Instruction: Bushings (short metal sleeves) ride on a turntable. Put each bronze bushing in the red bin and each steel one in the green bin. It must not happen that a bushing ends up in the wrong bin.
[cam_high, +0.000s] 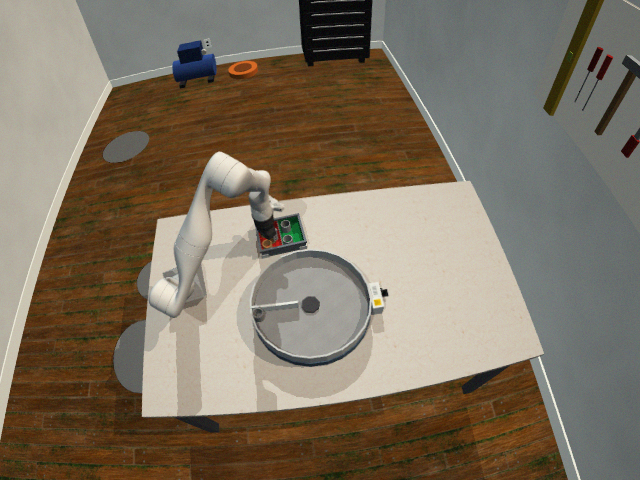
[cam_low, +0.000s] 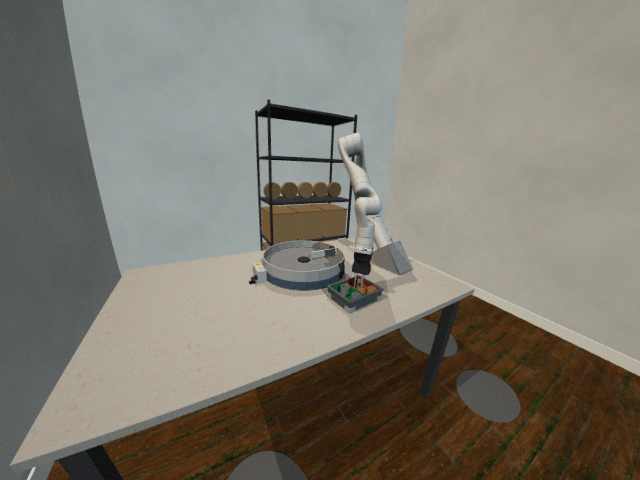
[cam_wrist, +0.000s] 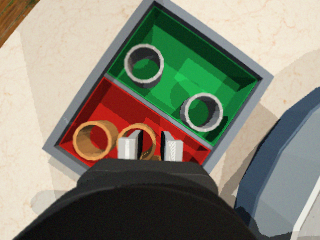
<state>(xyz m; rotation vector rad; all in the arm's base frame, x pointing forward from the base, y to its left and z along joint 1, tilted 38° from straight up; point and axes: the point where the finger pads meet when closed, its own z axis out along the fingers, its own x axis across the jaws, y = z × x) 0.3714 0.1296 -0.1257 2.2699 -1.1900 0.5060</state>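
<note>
Right now my hand is 30 mm short of the bin, 10 mm to the right of it and 30 mm above it. Round my hand: grey turntable (80 mm ahead, 330 mm to the right).
</note>
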